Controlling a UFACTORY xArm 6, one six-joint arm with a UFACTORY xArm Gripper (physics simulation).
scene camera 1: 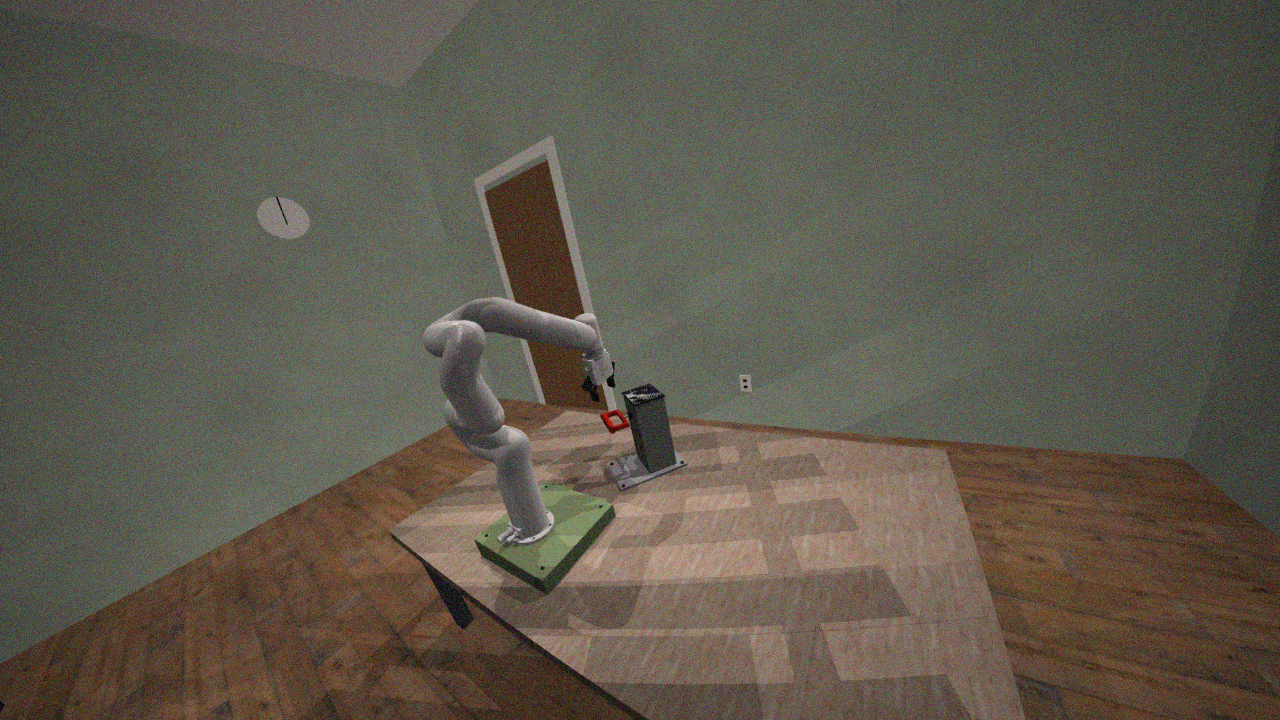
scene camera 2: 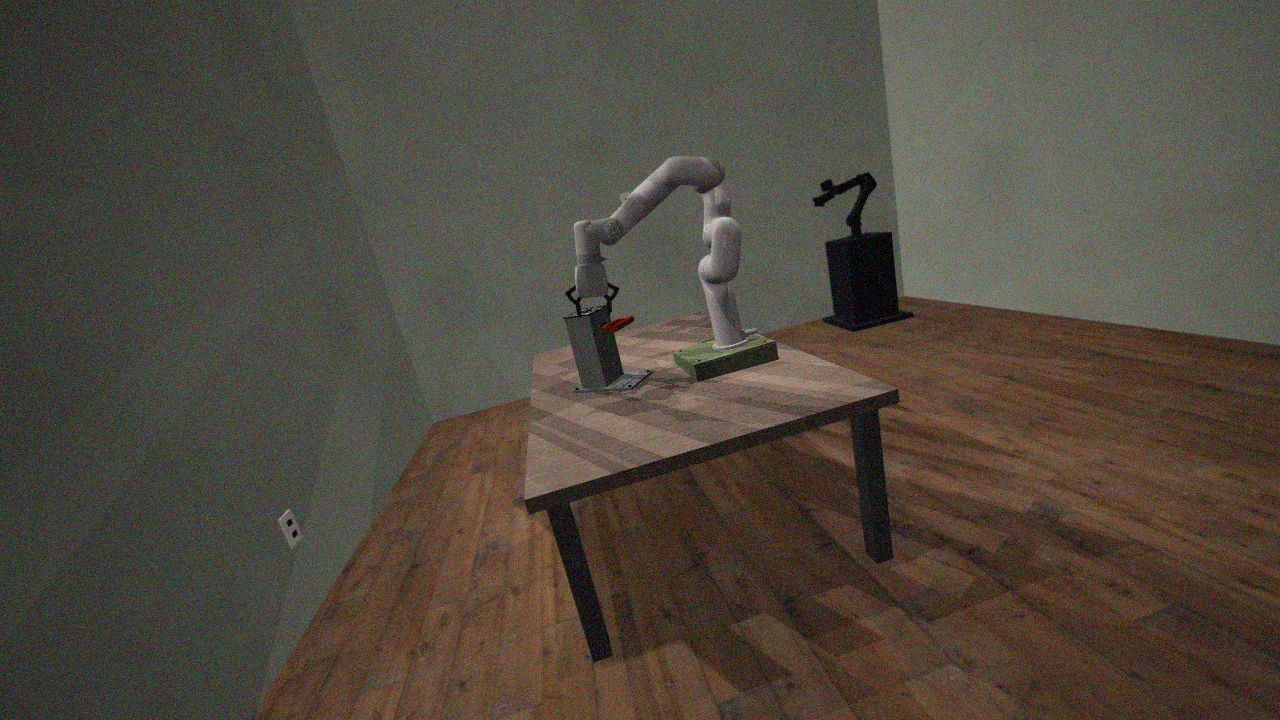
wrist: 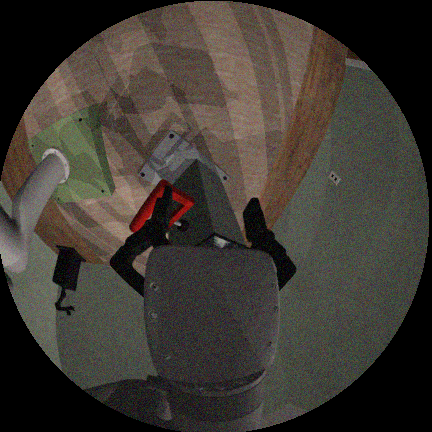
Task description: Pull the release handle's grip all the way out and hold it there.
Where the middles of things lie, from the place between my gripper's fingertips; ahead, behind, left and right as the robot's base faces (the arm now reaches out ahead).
Labels:
My hand is 1 cm past the grey base plate [scene camera 1: 629,472], 13 cm to the left of it and 26 cm above it.

